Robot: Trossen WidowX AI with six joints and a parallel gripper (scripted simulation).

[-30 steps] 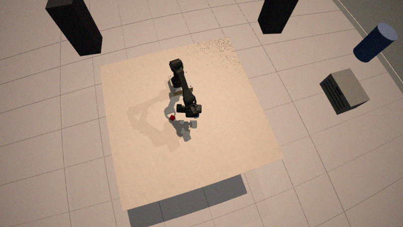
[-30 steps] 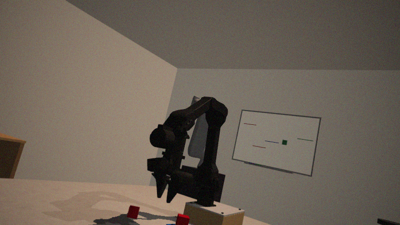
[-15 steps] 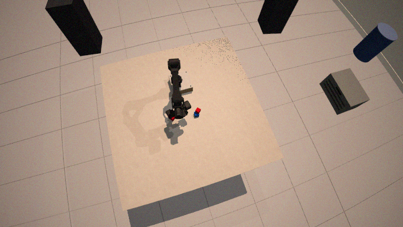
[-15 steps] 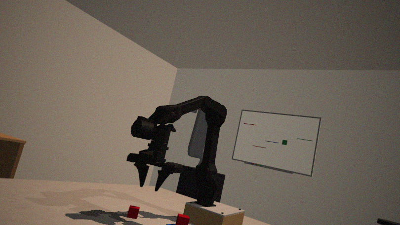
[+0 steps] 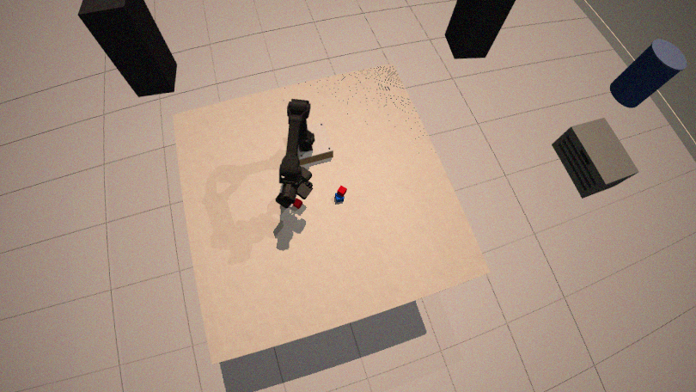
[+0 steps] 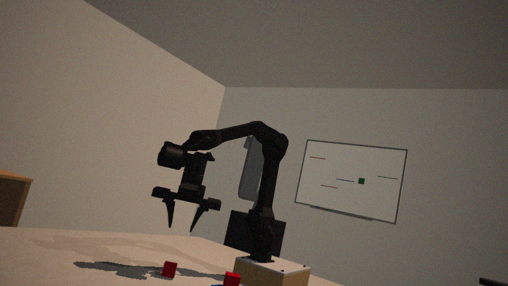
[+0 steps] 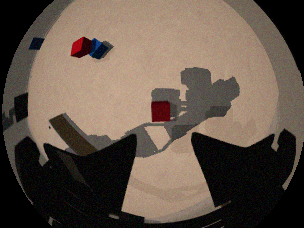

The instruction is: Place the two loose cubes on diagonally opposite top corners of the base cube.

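The red cube is 11 cm below my gripper tip. Also, from my gripper tip: blue cube 20 cm to the left, 10 cm below.
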